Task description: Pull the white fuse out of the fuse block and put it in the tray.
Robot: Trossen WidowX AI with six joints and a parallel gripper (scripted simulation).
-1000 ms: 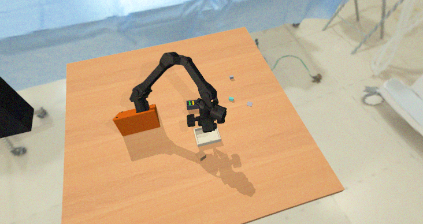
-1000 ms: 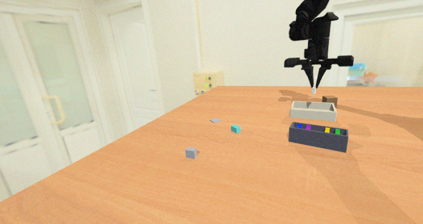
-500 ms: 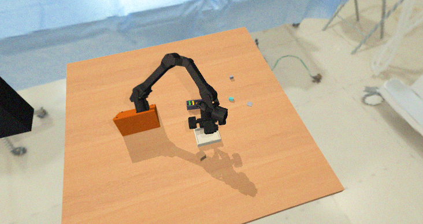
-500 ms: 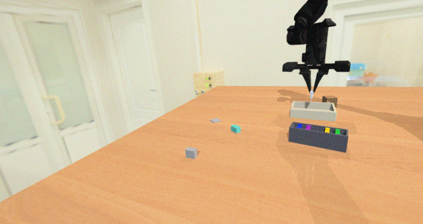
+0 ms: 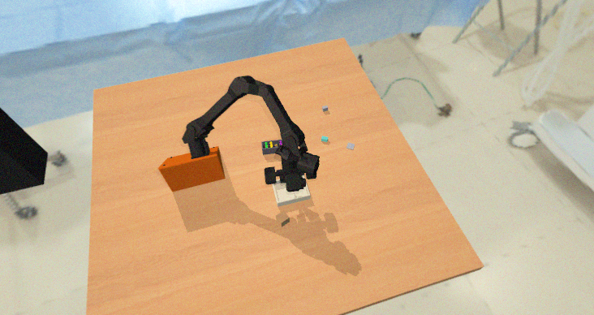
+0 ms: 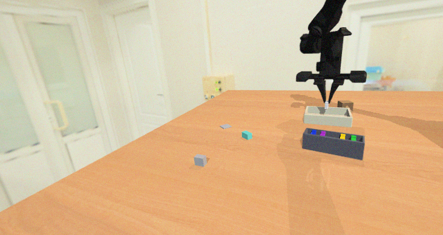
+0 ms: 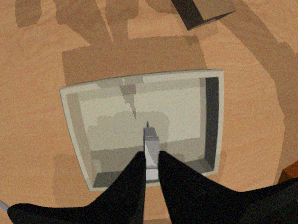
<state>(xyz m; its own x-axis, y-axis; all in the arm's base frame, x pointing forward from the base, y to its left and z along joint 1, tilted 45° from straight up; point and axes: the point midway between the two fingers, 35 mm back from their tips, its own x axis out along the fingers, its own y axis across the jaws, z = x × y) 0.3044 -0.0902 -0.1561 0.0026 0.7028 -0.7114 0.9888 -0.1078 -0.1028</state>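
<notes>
Right now my gripper tip is 10 mm above the white fuse. The rest, counted from my gripper tip: tray: 50 mm below; then blue fuse: 210 mm to the left, 40 mm ahead, 30 mm below; then brown block: 110 mm to the right, 60 mm behind, 40 mm below.
</notes>
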